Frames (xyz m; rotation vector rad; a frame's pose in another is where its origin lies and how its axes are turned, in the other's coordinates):
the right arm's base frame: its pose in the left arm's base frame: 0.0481 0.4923 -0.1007 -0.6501 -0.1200 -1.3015
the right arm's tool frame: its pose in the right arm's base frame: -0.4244 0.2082 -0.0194 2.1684 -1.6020 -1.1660
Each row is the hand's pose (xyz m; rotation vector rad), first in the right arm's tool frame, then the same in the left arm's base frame.
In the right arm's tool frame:
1: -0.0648 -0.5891 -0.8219 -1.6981 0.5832 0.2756
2: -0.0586 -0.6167 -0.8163 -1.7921 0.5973 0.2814
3: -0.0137 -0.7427 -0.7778 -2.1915 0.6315 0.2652
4: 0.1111 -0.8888 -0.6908 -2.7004 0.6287 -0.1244
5: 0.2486 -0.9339 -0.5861 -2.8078 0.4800 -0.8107
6: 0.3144 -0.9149 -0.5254 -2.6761 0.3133 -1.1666
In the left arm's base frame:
1: 0.5123 0.1576 0.2208 0.0863 -1.2371 -1.8544
2: 0.5172 0.1328 0.2069 0.0631 -1.1329 -1.9018
3: 0.5232 0.0163 0.1309 -0.0001 -0.6827 -2.0806
4: 0.4591 -0.1378 0.0019 0.2199 -0.0313 -2.2637
5: 0.3401 -0.2054 -0.1129 0.7333 0.3208 -2.3570
6: 0.2654 -0.1999 -0.1654 1.0741 0.3527 -2.4030

